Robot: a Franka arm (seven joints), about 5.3 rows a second.
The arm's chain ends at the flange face. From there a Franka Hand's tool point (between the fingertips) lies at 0.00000 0.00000 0.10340 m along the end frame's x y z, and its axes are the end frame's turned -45 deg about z.
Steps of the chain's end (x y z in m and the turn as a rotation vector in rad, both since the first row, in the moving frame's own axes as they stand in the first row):
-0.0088, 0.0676, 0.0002, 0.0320, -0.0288, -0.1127
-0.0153, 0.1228, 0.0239, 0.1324, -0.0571, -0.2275
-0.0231, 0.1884, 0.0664, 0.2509, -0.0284, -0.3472
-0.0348, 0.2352, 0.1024, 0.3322, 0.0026, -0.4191
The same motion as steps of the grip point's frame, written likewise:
-0.0540, 0.0371, 0.0001, 0.0430, 0.0023, -0.1127
-0.0938, 0.0617, 0.0228, 0.1340, 0.0532, -0.2275
-0.1373, 0.0943, 0.0632, 0.1975, 0.1573, -0.3472
-0.1725, 0.1137, 0.0968, 0.2331, 0.2367, -0.4191

